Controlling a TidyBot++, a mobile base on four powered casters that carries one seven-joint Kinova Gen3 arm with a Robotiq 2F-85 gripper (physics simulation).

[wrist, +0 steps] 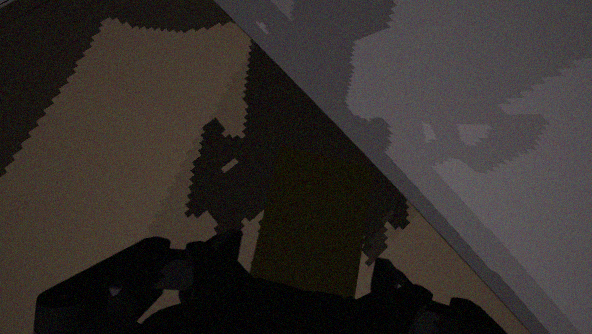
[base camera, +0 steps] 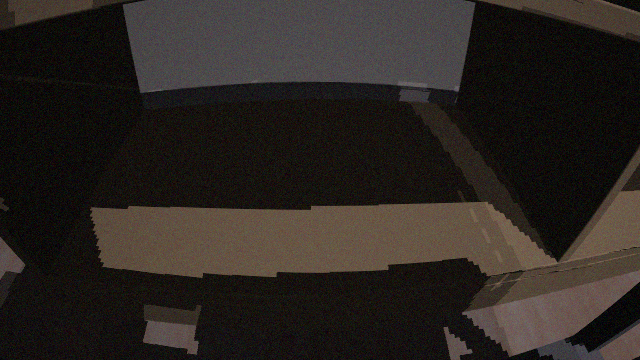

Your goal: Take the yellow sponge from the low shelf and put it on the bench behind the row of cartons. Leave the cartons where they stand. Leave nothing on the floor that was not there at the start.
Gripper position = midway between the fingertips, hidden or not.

In view: my gripper (wrist: 305, 259) and a tan shelf board (base camera: 295, 214).
The tan shelf board also shows in the wrist view (wrist: 127, 127).
